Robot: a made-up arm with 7 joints. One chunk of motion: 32 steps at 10 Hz.
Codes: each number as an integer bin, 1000 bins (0 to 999) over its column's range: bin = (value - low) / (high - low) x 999, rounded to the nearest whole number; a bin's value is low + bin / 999 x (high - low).
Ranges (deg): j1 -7.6..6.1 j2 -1.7..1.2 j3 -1.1..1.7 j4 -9.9..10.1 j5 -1..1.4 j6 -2.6..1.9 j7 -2..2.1
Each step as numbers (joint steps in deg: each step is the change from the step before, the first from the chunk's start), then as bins.
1 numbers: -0.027 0.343 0.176 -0.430 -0.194 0.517 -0.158
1 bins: 552 704 455 473 335 692 449
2 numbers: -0.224 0.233 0.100 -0.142 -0.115 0.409 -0.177
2 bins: 538 666 428 487 368 668 444
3 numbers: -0.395 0.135 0.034 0.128 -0.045 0.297 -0.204
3 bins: 525 632 405 501 398 643 438
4 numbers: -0.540 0.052 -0.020 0.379 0.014 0.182 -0.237
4 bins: 515 604 385 513 422 618 430
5 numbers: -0.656 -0.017 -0.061 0.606 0.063 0.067 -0.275
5 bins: 506 580 371 525 442 592 420
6 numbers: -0.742 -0.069 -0.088 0.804 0.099 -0.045 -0.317
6 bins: 500 562 361 535 457 567 410
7 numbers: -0.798 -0.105 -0.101 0.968 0.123 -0.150 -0.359
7 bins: 496 549 356 543 467 544 400
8 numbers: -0.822 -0.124 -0.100 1.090 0.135 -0.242 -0.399
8 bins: 494 543 357 549 472 523 390
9 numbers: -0.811 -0.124 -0.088 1.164 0.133 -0.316 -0.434
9 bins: 495 543 361 553 472 507 382
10 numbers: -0.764 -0.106 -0.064 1.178 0.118 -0.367 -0.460
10 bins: 498 549 370 553 465 496 375
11 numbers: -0.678 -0.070 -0.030 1.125 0.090 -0.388 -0.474
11 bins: 505 562 382 551 454 491 372
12 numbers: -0.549 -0.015 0.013 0.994 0.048 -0.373 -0.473
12 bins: 514 580 397 544 436 494 372
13 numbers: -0.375 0.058 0.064 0.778 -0.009 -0.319 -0.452
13 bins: 527 606 415 533 413 506 377
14 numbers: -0.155 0.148 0.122 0.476 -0.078 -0.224 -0.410
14 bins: 543 637 436 518 384 527 387
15 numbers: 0.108 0.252 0.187 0.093 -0.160 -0.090 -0.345
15 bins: 562 672 459 499 350 557 403
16 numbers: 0.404 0.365 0.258 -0.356 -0.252 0.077 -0.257
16 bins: 584 711 485 477 311 594 425
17 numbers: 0.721 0.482 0.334 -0.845 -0.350 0.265 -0.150
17 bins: 607 752 512 452 271 636 451
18 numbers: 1.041 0.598 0.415 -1.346 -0.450 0.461 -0.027
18 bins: 630 792 541 427 229 680 481
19 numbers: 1.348 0.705 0.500 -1.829 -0.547 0.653 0.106
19 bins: 652 828 571 403 189 722 513
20 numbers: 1.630 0.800 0.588 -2.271 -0.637 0.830 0.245
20 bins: 673 861 602 381 151 761 547
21 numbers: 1.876 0.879 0.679 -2.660 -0.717 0.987 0.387
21 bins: 691 888 635 362 118 796 582
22 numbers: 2.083 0.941 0.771 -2.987 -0.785 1.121 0.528
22 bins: 706 910 668 345 89 826 616
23 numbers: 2.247 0.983 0.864 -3.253 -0.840 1.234 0.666
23 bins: 718 924 701 332 67 851 650
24 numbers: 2.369 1.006 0.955 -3.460 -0.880 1.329 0.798
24 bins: 727 932 733 322 50 872 682
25 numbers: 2.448 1.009 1.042 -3.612 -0.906 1.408 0.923
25 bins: 733 933 764 314 39 890 712
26 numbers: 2.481 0.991 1.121 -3.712 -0.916 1.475 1.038
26 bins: 735 927 792 309 35 905 740
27 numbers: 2.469 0.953 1.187 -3.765 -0.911 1.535 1.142
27 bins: 734 914 816 306 37 918 766
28 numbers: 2.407 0.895 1.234 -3.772 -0.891 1.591 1.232
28 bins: 730 894 833 306 45 930 788
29 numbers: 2.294 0.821 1.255 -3.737 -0.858 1.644 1.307
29 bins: 721 868 840 308 59 942 806
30 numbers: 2.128 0.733 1.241 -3.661 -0.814 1.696 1.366
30 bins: 709 838 835 312 77 954 820
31 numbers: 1.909 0.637 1.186 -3.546 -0.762 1.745 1.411
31 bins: 693 805 816 317 99 965 831
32 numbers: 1.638 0.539 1.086 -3.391 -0.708 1.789 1.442
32 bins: 674 771 780 325 122 974 839
